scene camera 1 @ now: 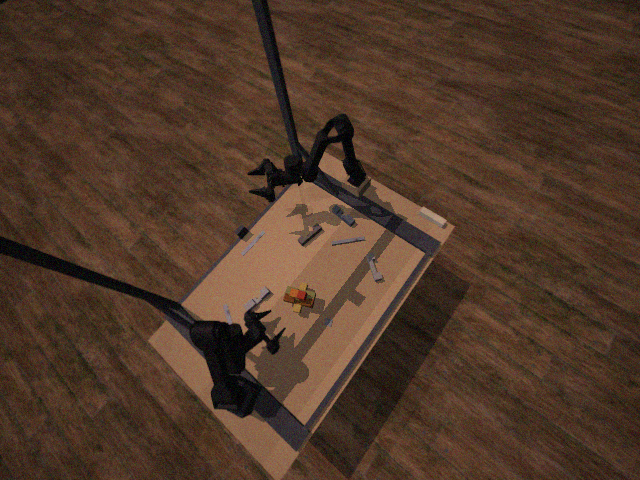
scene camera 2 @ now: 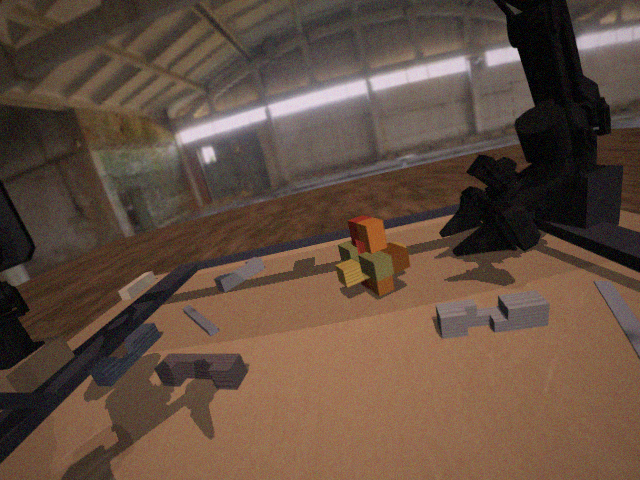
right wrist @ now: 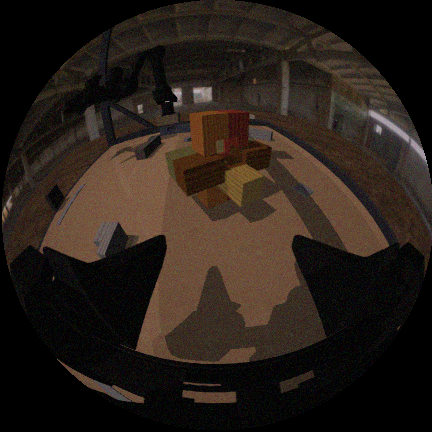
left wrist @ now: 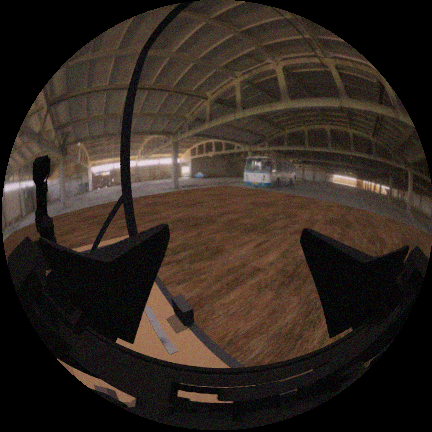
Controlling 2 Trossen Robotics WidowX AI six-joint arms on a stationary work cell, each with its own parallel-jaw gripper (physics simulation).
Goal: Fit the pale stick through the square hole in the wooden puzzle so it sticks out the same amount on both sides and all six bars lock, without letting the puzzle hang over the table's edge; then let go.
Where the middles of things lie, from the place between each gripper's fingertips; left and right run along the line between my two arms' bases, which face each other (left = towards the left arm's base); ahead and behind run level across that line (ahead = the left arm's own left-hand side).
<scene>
My right hand is 73 cm to the right of the tan block point(scene camera 2: 31, 372), 2 cm short of it and 2 cm above it.
Now: the tan block 350 mm ahead of my left hand, 310 mm to the left of it and 230 mm below it.
</scene>
